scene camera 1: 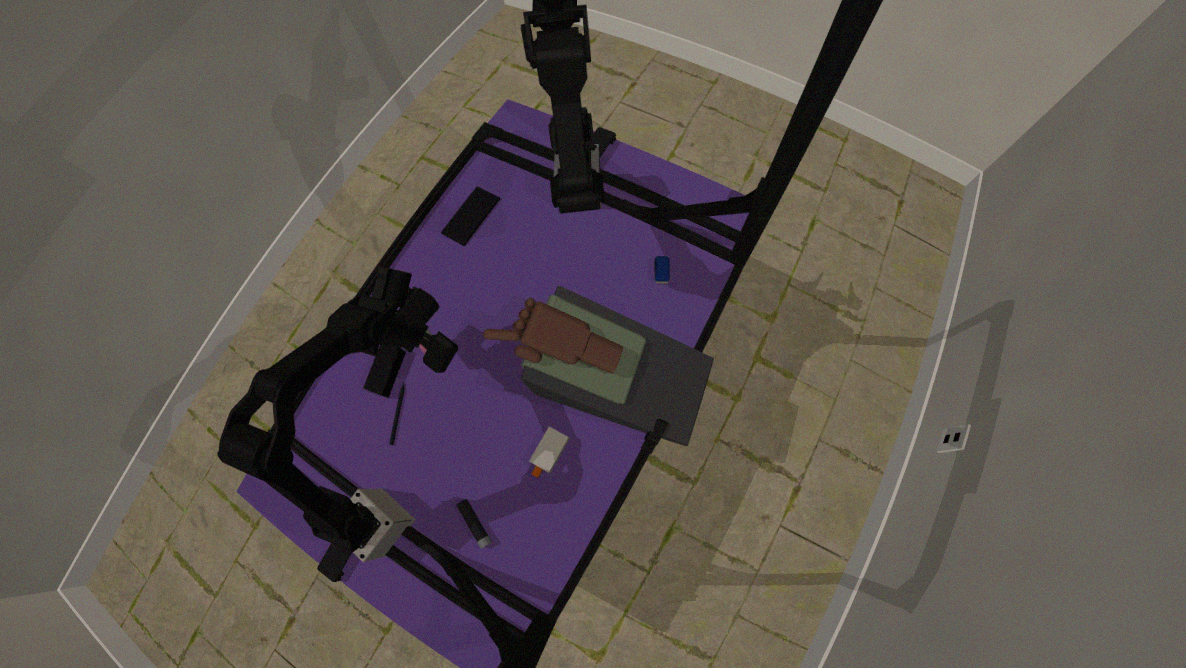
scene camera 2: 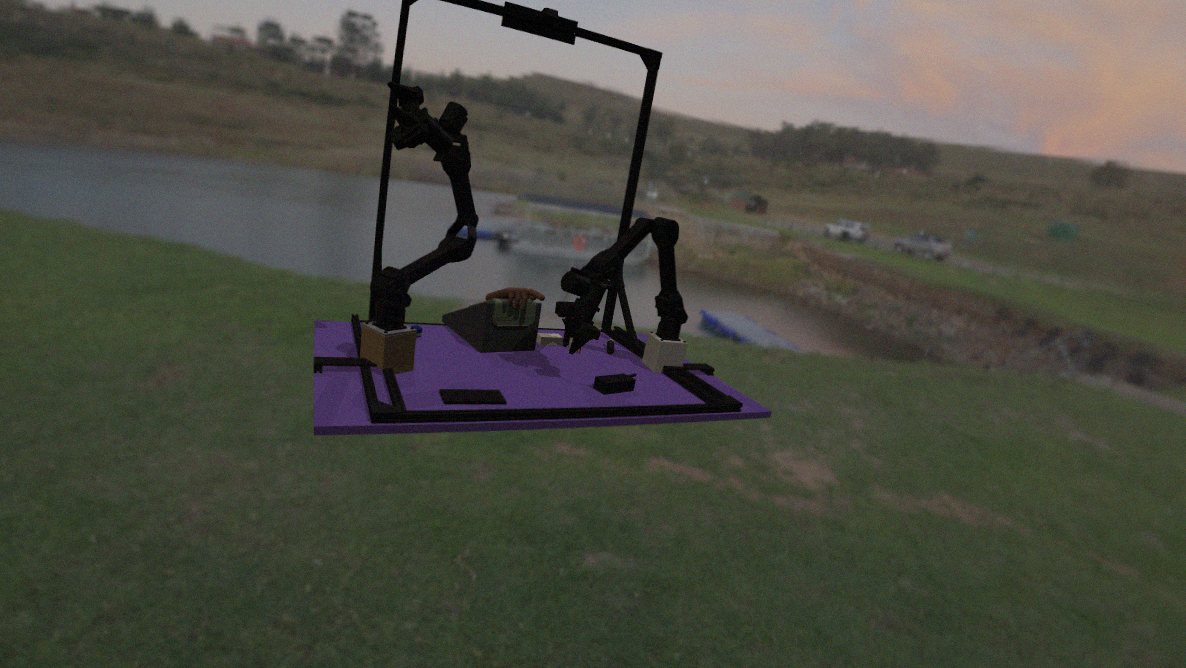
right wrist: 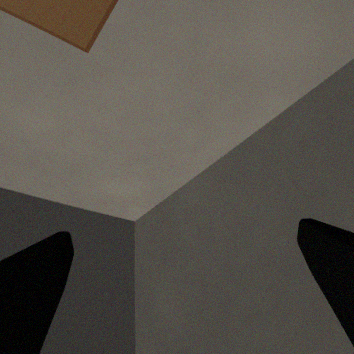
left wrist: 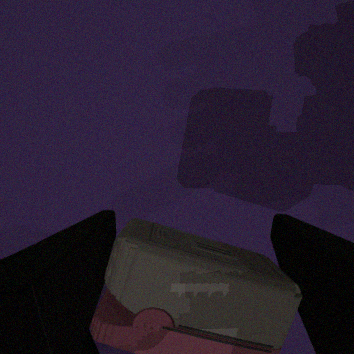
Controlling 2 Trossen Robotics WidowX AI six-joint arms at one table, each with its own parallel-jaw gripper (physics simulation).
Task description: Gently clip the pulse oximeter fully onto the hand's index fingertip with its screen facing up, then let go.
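The pulse oximeter, a grey-white body over a reddish lower part, lies crosswise between my left fingers in the left wrist view. My left gripper is shut on it, above the purple top. In scene camera 1 the oximeter is mostly hidden by the fingers. The brown hand rests palm down on a green pad on a grey wedge. Its index finger points toward my left gripper, with a gap between. My right gripper is raised high, open and empty.
On the purple top lie a blue item, a white box with an orange part, a black cylinder, a thin black stick, a flat black slab and a black block.
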